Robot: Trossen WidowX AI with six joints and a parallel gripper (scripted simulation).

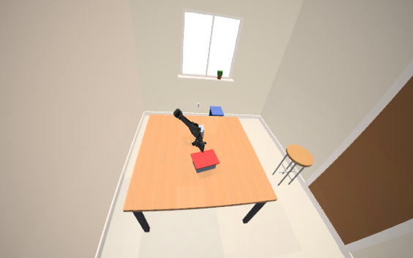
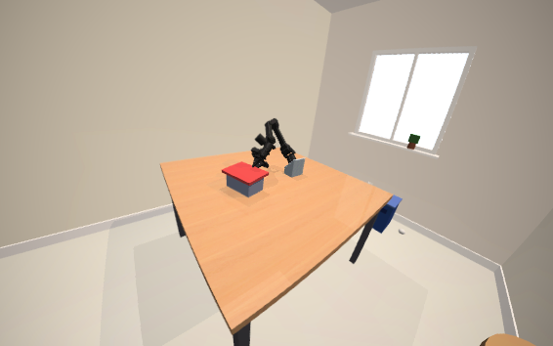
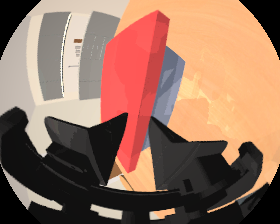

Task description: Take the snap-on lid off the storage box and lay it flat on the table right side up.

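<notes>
My gripper tip is now 70 mm short of the red lid and 30 mm to the right of it. Round my gripper tip: storage box: 70 mm ahead, 30 mm to the left, 60 mm below.
</notes>
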